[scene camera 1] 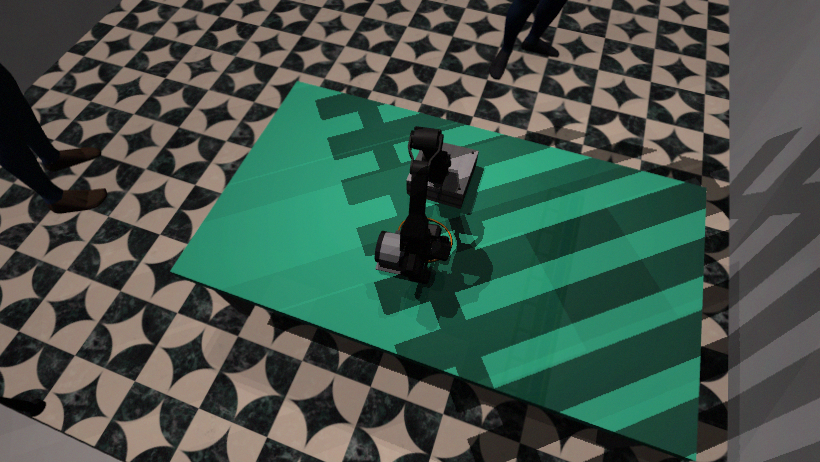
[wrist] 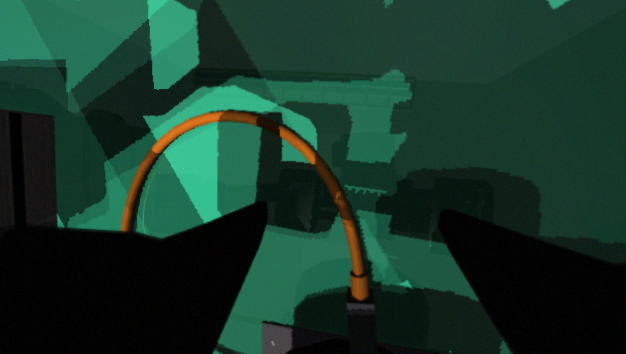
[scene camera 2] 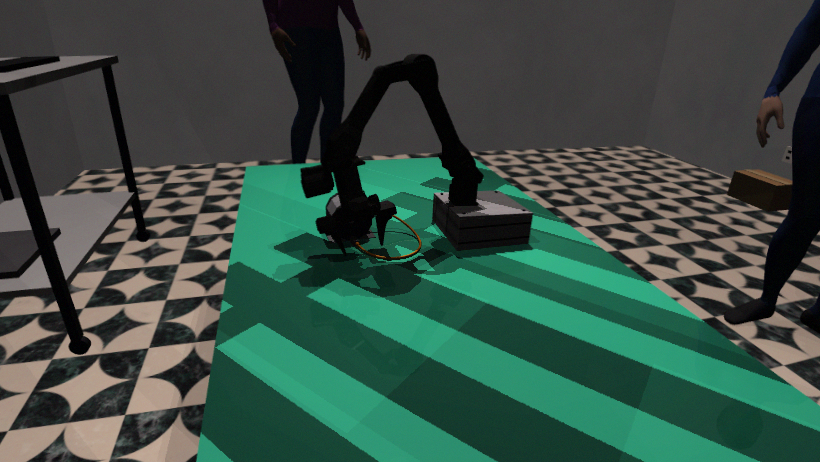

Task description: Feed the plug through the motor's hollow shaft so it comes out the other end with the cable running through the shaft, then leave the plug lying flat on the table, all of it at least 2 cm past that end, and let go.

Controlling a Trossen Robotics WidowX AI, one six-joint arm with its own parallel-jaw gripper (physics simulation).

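Frame: origin at the arm's base, x back, y right, z up, level; millimetres.
Where they show: gripper, fingertip midpoint: (scene camera 1: 430,261) (wrist: 352,213) (scene camera 2: 363,250); arm's base, origin of the base link: (scene camera 1: 436,174) (scene camera 2: 463,201).
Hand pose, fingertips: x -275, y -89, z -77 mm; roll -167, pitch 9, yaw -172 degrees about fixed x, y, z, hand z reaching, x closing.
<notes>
Each offset is from my fingertips to the centre of the thing. "*": to the spot under its first point. Level surfaces: height alone.
The motor @[dx -21, dy +122, dz +43 mm] (scene camera 1: 390,250) (scene camera 2: 332,207) is a dark cylinder with a light-grey side on a small grey base @[* dx +31, dy +88, dz -6 mm] (wrist: 276,334). It is low beside my gripper, mostly covered by it in scene camera 2. My gripper (scene camera 2: 363,247) (wrist: 352,213) is open and empty, its fingers low over the table on either side of the cable's near end. The orange cable @[* dx +112, dy -30, dz -2 mm] (scene camera 1: 451,236) (scene camera 2: 420,245) (wrist: 230,116) bows out in a loop. In the wrist view one end runs into a thicker collar and a dark block, seemingly the plug @[dx -16, dy +58, dz -1 mm] (wrist: 361,322). Its far part and the shaft opening are hidden, so how far it sits in the shaft cannot be told.
The arm's grey block-shaped base (scene camera 1: 467,163) (scene camera 2: 493,220) stands on the green table @[dz -8 mm] (scene camera 1: 246,229) (scene camera 2: 355,413), beyond the cable loop. Striped shadows cross the table. A metal cart (scene camera 2: 111,59) stands at the left in scene camera 2. People stand around the table.
</notes>
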